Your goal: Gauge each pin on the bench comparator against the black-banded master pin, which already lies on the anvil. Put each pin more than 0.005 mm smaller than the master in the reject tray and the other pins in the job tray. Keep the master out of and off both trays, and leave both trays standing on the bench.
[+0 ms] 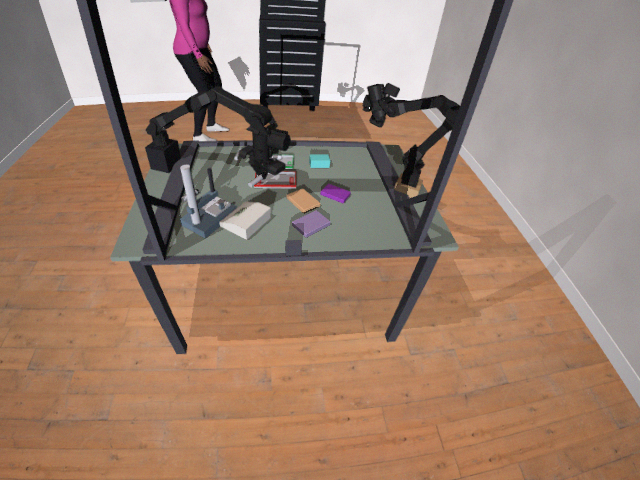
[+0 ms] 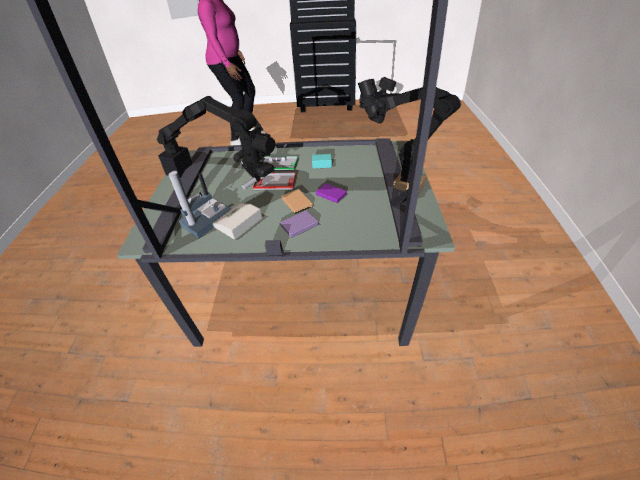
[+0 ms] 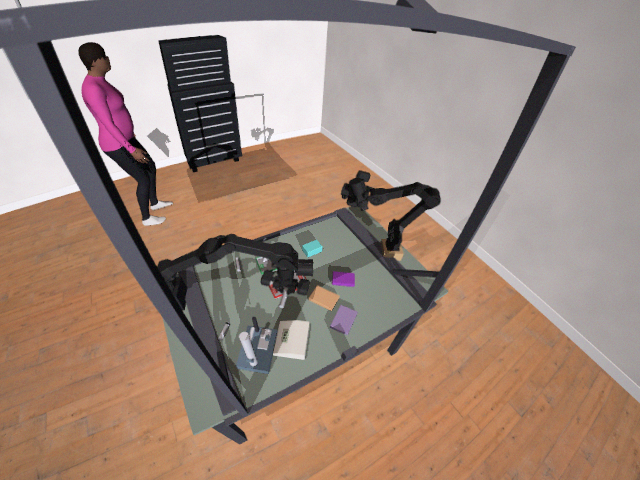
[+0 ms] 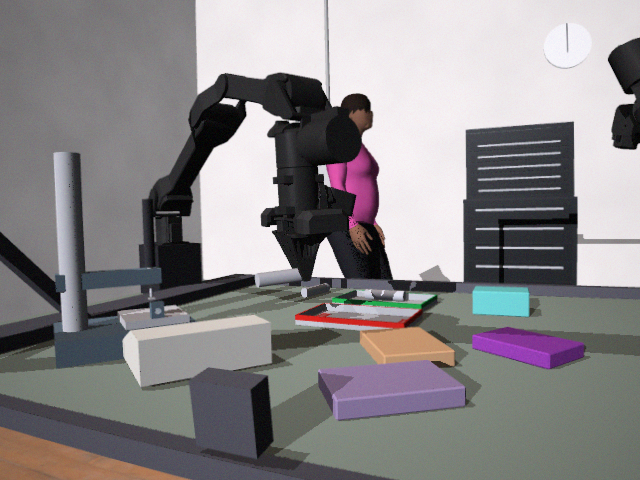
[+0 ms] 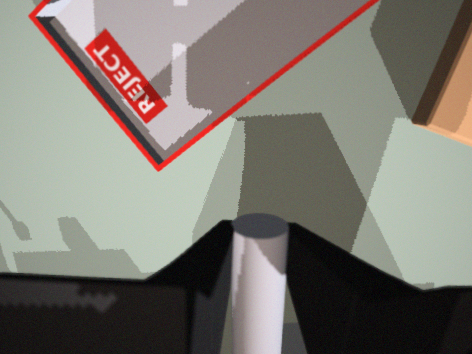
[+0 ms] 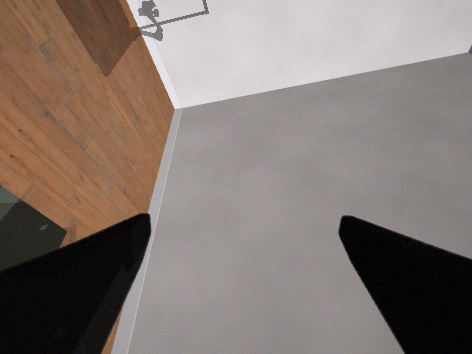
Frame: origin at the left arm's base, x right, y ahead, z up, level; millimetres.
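Seen in the pictures: left gripper, fingertip midpoint: (image 1: 262, 177) (image 2: 257, 180) (image 3: 285, 293) (image 4: 303, 279) (image 5: 257, 233); right gripper, fingertip midpoint: (image 6: 247, 223); left arm's base at its link origin: (image 1: 161, 143) (image 2: 172, 151) (image 4: 169, 243); right arm's base at its link origin: (image 1: 409, 181) (image 3: 392, 246).
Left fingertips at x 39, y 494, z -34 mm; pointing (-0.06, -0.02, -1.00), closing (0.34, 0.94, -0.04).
Note:
Pixels of each thing's middle, then the offset from my left fingertips to it. "spot": a spot on its surface instead.
- plain light-grey pin at the middle of its body: (image 5: 257, 316) (image 4: 283, 276) (image 1: 256, 180) (image 2: 251, 182) (image 3: 283, 298) dx +30, dy -9, dz +7 mm
- red-rimmed reject tray at the middle of its body: (image 4: 359, 316) (image 1: 275, 179) (image 2: 275, 181) (image 3: 287, 283) dx -102, dy +13, dz -68 mm
- green-rimmed job tray at a spot on its surface: (image 4: 413, 305) spot: dx -209, dy +38, dz -63 mm
- more pin at the middle of its body: (image 3: 224, 331) dx +123, dy -257, dz -66 mm
- comparator at the middle of its body: (image 4: 147, 253) (image 1: 222, 193) (image 2: 212, 196) (image 3: 272, 333) dx +202, dy -55, dz +50 mm
- cream readout box at a spot on its surface: (image 4: 201, 351) spot: dx +203, dy +70, dz -46 mm
- lilac at the middle of its body: (image 4: 387, 386) (image 1: 311, 223) (image 2: 299, 223) (image 3: 344, 319) dx +109, dy +236, dz -66 mm
- turquoise at the middle of its body: (image 4: 501, 300) (image 2: 321, 161) (image 1: 319, 161) (image 3: 312, 248) dx -300, dy +147, dz -56 mm
- dark block at the middle of its body: (image 4: 231, 411) (image 1: 293, 247) (image 2: 273, 247) (image 3: 349, 353) dx +267, dy +224, dz -44 mm
My left gripper (image 5: 257, 233) (image 4: 306, 274) is shut on a plain light-grey pin (image 5: 258, 285) (image 4: 275, 277) (image 3: 282, 300), held above the bench beside the red-rimmed reject tray (image 5: 247, 99) (image 4: 356, 321) (image 1: 276, 186). No pin shows in the visible part of that tray. The green-rimmed job tray (image 4: 413, 305) stands behind it and holds a pin (image 4: 387, 295). Another pin (image 4: 315, 289) (image 3: 237, 265) lies left of the job tray. One more pin (image 3: 224, 330) lies left of the comparator (image 3: 255, 364) (image 4: 69, 232). The master's black band cannot be made out. My right gripper (image 6: 247, 223) is open and empty, raised at the far right.
A cream readout box (image 1: 247, 220) (image 4: 201, 351) stands right of the comparator. Orange (image 1: 303, 199), lilac (image 1: 311, 223), purple (image 1: 335, 193) and turquoise (image 1: 319, 161) blocks lie on the bench. A dark block (image 4: 231, 410) stands at the front edge. A person (image 4: 364, 180) stands behind the bench.

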